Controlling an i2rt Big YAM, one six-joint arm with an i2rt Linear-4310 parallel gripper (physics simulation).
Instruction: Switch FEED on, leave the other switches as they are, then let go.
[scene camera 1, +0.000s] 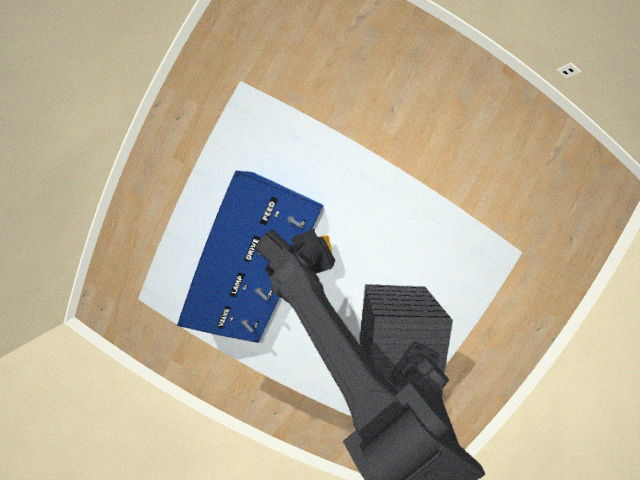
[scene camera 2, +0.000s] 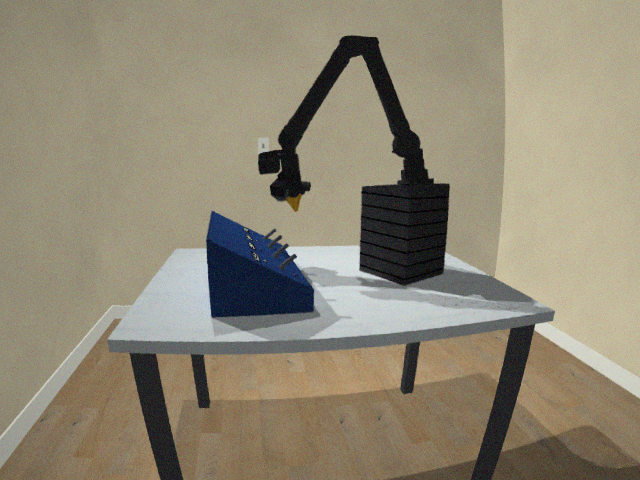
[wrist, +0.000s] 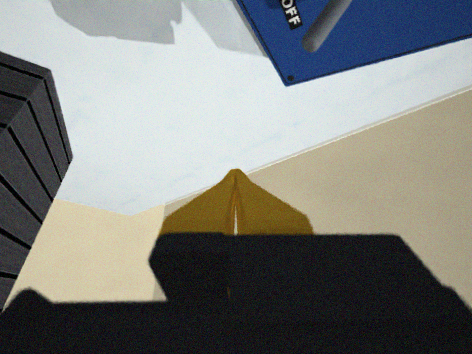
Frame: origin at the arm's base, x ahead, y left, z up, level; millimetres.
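Seen in the pictures: gripper, fingertip midpoint: (scene camera 1: 326, 236) (scene camera 2: 296, 211) (wrist: 235, 176); arm's base, link origin: (scene camera 1: 414, 365) (scene camera 2: 415, 184).
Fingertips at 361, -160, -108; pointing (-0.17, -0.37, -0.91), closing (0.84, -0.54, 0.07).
Note:
Offsets run from my fingertips to a thing's middle, as dx, dy, dz. "spot": to the spot under its first point. Level surfaces: height alone.
The blue sloped panel {+165, +208, -121} (scene camera 1: 217, 248) (scene camera 2: 258, 289) (wrist: 420, 25) carries the FEED, DRIVE, LAMP and VALVE switches. The FEED lever {+89, +21, -72} (scene camera 1: 295, 221) (scene camera 2: 270, 234) (wrist: 327, 25) leans toward its OFF label {spot: +71, +17, -110} (wrist: 291, 14), at the low edge. The LAMP lever {+69, +260, -72} (scene camera 1: 262, 293) and VALVE lever {+60, +380, -72} (scene camera 1: 248, 326) lean the same way. The DRIVE lever {+79, +140, -72} (scene camera 2: 275, 241) is hidden under the arm in scene camera 1, but looks parallel to the others in scene camera 2. My gripper (scene camera 1: 327, 243) (scene camera 2: 295, 209) (wrist: 235, 176) is shut and empty, points down and hangs above the low edge, apart from the levers.
The arm stands on a dark ribbed pedestal (scene camera 1: 405, 315) (scene camera 2: 403, 232) (wrist: 30, 120) on the white table {dz -186} (scene camera 1: 413, 222) (scene camera 2: 454, 310) (wrist: 150, 125), beyond the panel's low side. The arm's forearm (scene camera 1: 330, 341) (scene camera 2: 315, 93) reaches from there over the panel.

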